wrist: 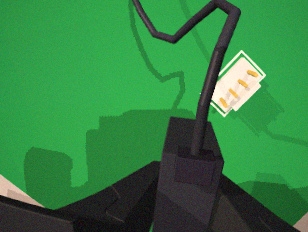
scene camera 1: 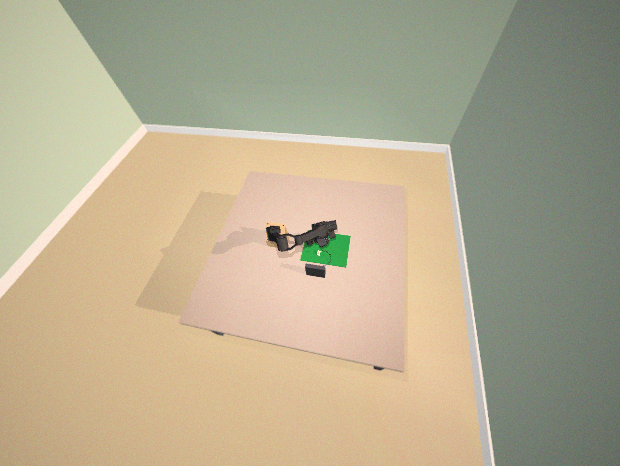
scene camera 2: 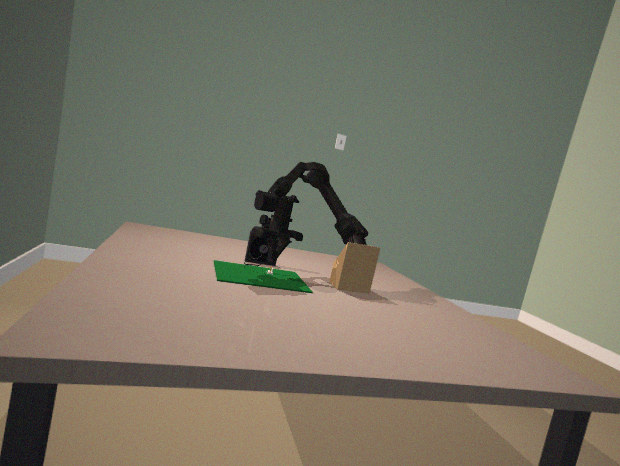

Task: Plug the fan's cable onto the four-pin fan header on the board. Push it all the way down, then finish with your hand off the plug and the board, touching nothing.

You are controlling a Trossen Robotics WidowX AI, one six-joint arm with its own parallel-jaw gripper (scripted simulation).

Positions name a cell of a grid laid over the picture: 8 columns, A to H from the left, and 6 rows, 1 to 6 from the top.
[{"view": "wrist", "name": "gripper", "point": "E5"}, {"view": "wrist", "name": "green board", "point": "C3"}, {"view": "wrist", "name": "white four-pin fan header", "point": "G2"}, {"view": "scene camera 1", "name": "green board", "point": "E4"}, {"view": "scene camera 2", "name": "gripper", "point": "D4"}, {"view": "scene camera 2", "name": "green board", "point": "C4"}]
